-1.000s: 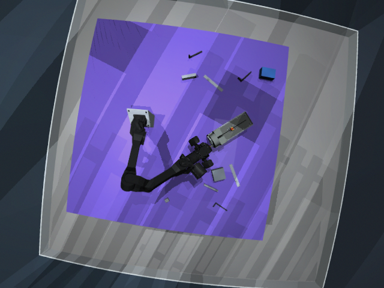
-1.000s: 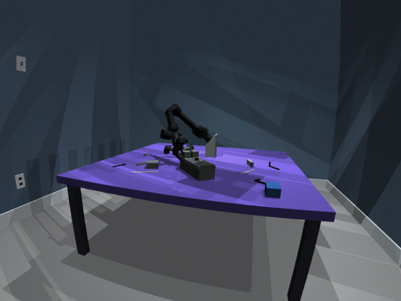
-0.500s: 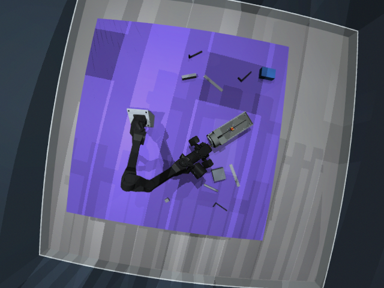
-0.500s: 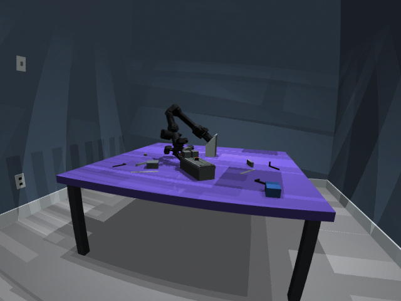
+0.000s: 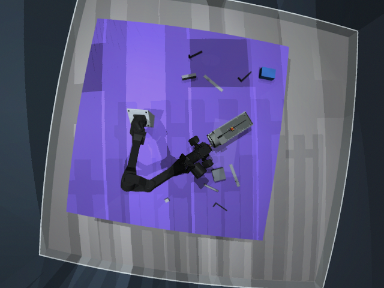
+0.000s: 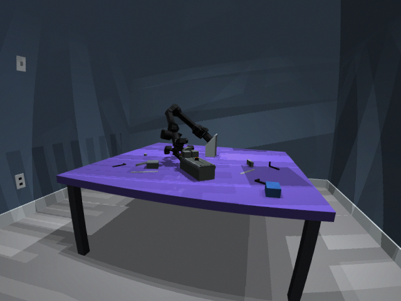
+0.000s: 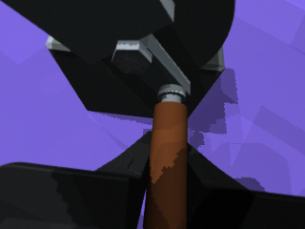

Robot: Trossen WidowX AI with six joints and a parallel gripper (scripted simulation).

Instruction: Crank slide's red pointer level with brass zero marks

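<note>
My gripper tip is now 2 cm past the brown crank handle, 1 cm to the left of it and 3 cm below it. Also, from my gripper tip: dark L-shaped key: 9 cm ahead, 36 cm to the right, 3 cm below; red pointer: 12 cm ahead, 11 cm to the left, 5 cm above; grey block: 7 cm ahead, 16 cm to the right, 2 cm below.
</note>
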